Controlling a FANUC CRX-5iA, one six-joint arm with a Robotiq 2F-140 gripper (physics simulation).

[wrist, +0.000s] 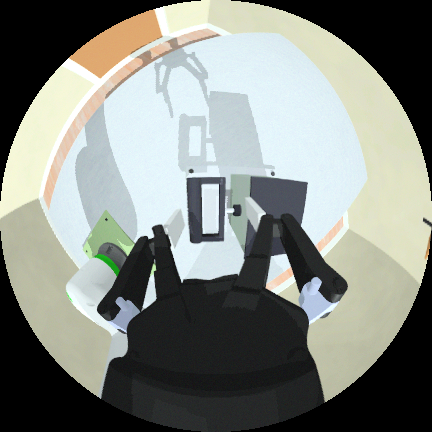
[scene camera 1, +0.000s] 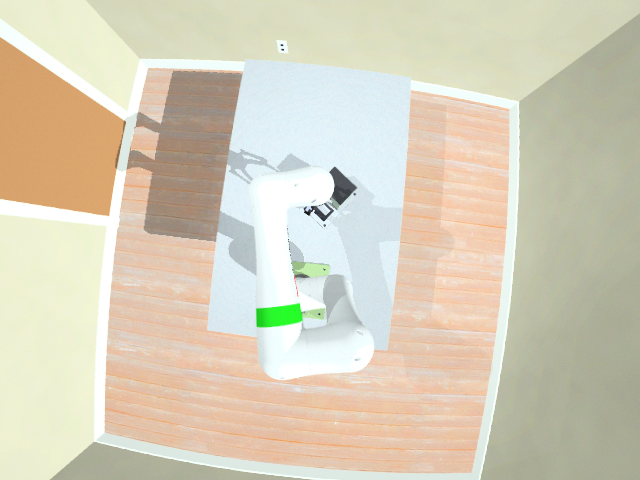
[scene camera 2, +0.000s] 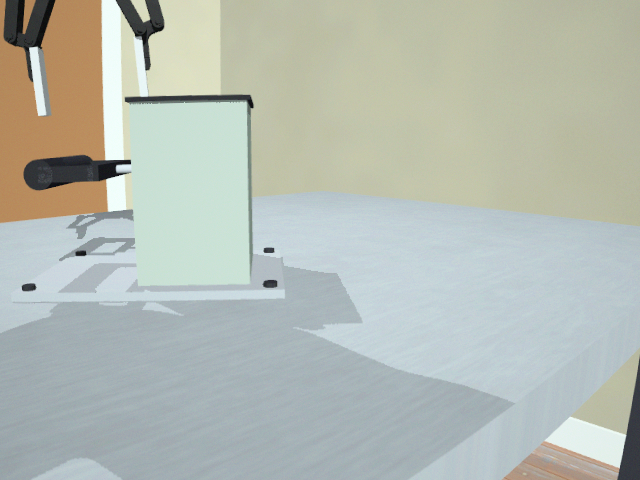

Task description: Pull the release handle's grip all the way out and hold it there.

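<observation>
The release handle's grip [scene camera 1: 324,210] [scene camera 2: 59,170] [wrist: 194,212] is a black rectangular loop with a thick round outer bar. A short light rod [scene camera 2: 124,168] [wrist: 230,210] joins it to the side of a pale green housing [scene camera 2: 191,191] with a dark top. My gripper [scene camera 2: 94,104] [wrist: 213,211] points down and is open, its fingers partly closed in with nothing between them. Its tips are above the grip in the scene camera 2 view. One finger is on the grip's outer side; the other is over by the housing, its tip hidden behind the housing's top edge in that view.
The housing stands on a light base plate [scene camera 2: 155,295] with black bolts, on the grey table [scene camera 1: 330,113] [scene camera 2: 439,289]. My white arm [scene camera 1: 273,248] reaches over the table and hides part of the housing from above. Its yellow-green mounting plate [scene camera 1: 313,269] [wrist: 107,227] is near the table's lower end.
</observation>
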